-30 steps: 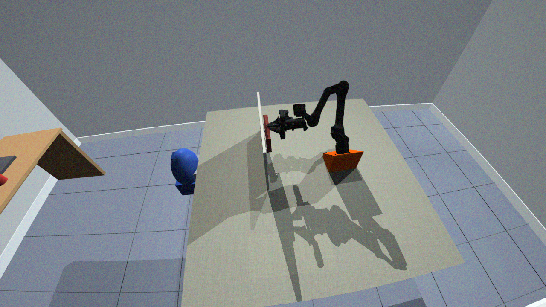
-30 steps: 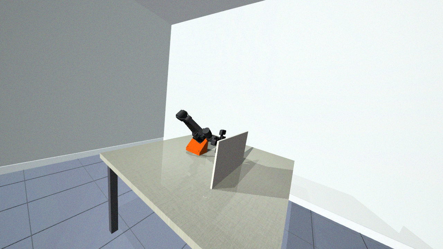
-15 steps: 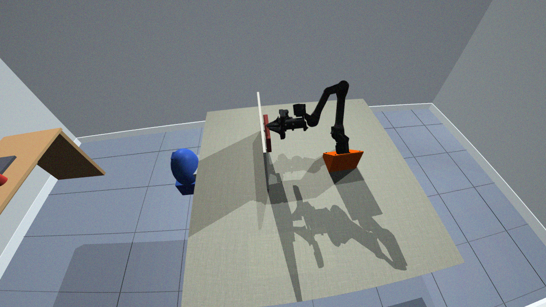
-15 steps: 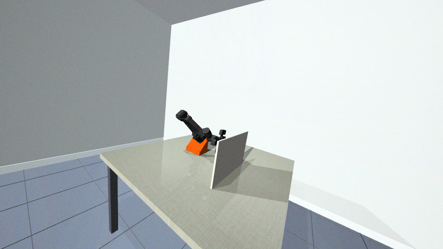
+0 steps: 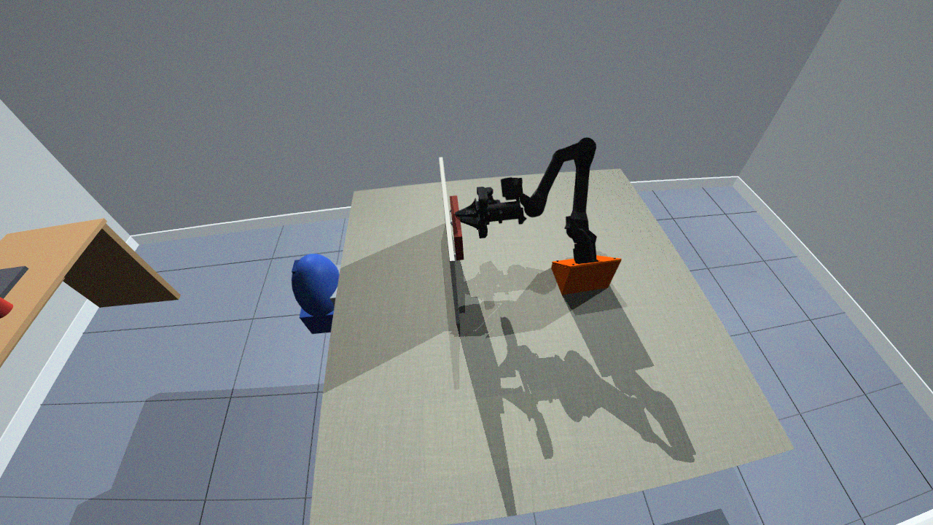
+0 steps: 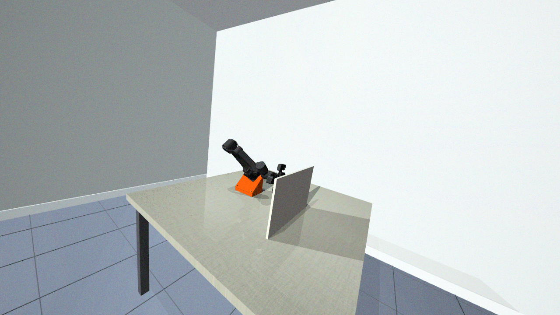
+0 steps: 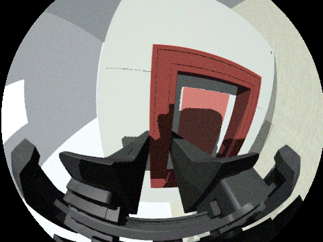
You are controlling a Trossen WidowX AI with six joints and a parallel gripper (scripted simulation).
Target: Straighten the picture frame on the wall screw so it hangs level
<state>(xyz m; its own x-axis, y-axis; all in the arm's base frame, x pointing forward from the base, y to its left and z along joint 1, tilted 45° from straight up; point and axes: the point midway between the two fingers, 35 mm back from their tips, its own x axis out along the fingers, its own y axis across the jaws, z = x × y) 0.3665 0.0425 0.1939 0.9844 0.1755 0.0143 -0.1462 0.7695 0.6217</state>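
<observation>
Right now the dark red picture frame is 10 mm ahead of my gripper tip and 50 mm below it. Also, from my gripper tip: white wall panel (20 mm ahead, 20 mm to the left, 70 mm below).
</observation>
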